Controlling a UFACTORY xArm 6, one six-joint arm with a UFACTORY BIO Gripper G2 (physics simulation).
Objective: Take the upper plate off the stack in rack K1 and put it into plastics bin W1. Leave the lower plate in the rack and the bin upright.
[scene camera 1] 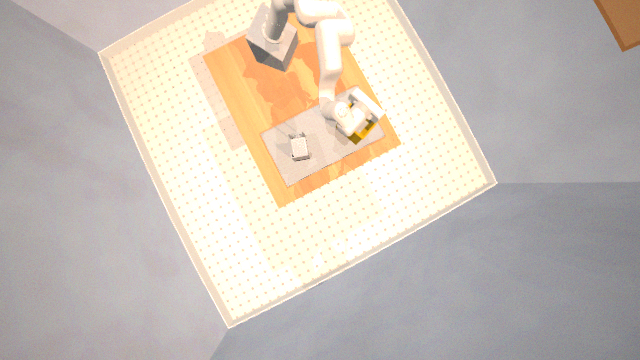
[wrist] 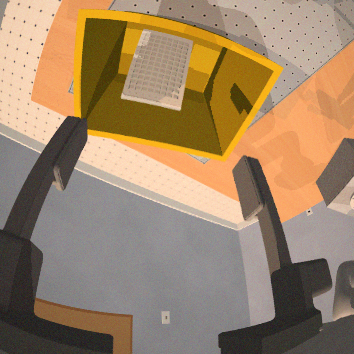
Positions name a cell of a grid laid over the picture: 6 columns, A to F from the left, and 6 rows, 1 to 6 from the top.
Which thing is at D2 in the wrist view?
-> A yellow plastics bin W1.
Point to a cream gridded plate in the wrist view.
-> C2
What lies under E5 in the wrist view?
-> My gripper.
